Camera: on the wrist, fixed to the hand. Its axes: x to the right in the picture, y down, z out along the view.
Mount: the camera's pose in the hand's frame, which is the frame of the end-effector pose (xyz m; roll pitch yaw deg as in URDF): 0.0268 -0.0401 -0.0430 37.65 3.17 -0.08
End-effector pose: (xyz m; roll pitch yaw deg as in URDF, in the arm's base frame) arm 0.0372 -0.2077 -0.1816 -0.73 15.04 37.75
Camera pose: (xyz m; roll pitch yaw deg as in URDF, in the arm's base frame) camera 0.0738 -0.2307 -0.2296 36.89 18.21 37.62
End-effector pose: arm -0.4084 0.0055 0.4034 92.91 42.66 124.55
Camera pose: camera -0.4421 -0.0249 0.3574 133.47 42.50 128.85
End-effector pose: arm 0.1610 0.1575 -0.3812 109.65 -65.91 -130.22
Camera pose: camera 0.1814 0.0980 -0.3662 140.30 -66.72 -122.58
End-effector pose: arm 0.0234 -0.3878 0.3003 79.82 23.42 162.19
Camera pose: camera 0.0070 -0.4195 0.2465 118.84 24.02 165.59
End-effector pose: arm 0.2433 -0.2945 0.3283 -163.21 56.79 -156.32
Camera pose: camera 0.1999 -0.3419 0.3348 -126.72 53.72 -157.74
